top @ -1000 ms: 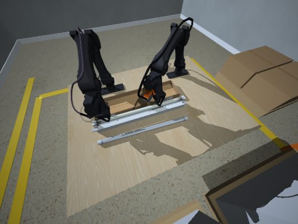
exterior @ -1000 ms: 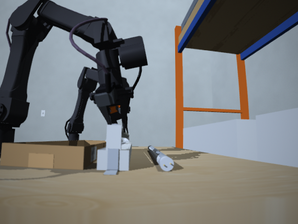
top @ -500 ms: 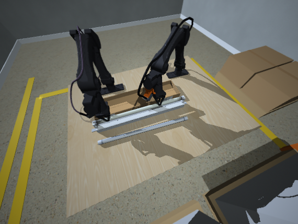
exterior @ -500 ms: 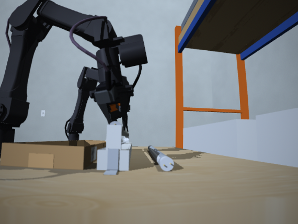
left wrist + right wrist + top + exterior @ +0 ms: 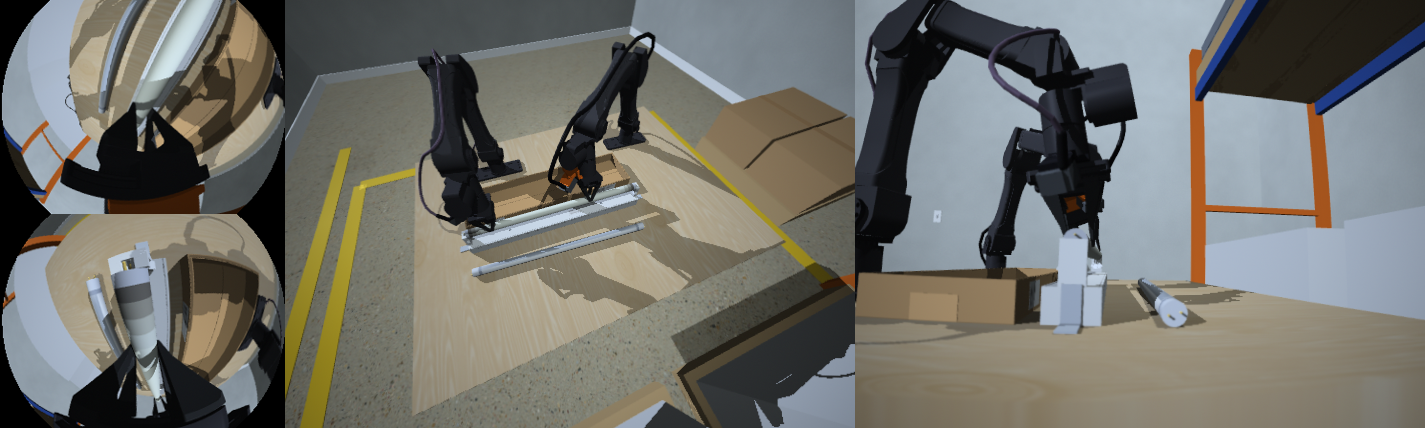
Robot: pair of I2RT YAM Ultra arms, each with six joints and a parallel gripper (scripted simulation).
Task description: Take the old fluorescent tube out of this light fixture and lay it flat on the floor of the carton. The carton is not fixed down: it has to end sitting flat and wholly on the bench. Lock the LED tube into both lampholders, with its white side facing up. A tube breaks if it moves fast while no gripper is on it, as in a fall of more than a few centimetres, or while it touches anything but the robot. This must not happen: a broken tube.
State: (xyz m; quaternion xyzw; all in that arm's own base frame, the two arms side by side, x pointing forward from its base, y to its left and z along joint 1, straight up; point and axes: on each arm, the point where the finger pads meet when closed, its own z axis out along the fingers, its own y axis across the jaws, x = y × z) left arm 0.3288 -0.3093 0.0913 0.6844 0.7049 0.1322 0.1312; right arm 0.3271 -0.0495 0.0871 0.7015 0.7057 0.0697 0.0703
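Right now the old fluorescent tube is 120 mm to the right of my left hand and 10 mm below it. From my left hand the other things lie so: brown carton 140 mm behind, 120 mm to the right, 70 mm below; white fixture 120 mm to the right, 40 mm below; LED tube 130 mm to the right, 120 mm ahead, 80 mm below.
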